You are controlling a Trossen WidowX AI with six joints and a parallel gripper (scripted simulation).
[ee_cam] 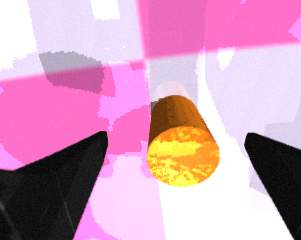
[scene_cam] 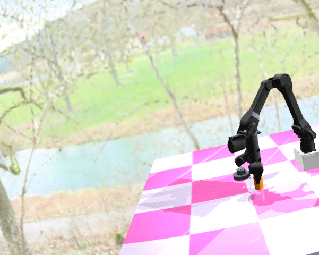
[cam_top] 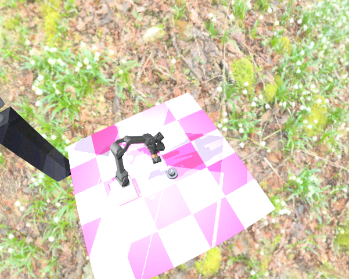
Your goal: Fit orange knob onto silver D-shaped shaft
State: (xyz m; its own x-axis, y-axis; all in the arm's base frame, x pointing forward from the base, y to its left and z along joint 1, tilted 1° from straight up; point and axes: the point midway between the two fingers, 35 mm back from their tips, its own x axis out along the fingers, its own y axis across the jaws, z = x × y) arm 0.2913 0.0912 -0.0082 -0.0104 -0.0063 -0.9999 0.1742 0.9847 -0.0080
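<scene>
Now: gripper tip right at the orange knob. The rest, counted from my gripper tip: round pedestal (40 mm ahead, 170 mm to the right, 10 mm below).
</scene>
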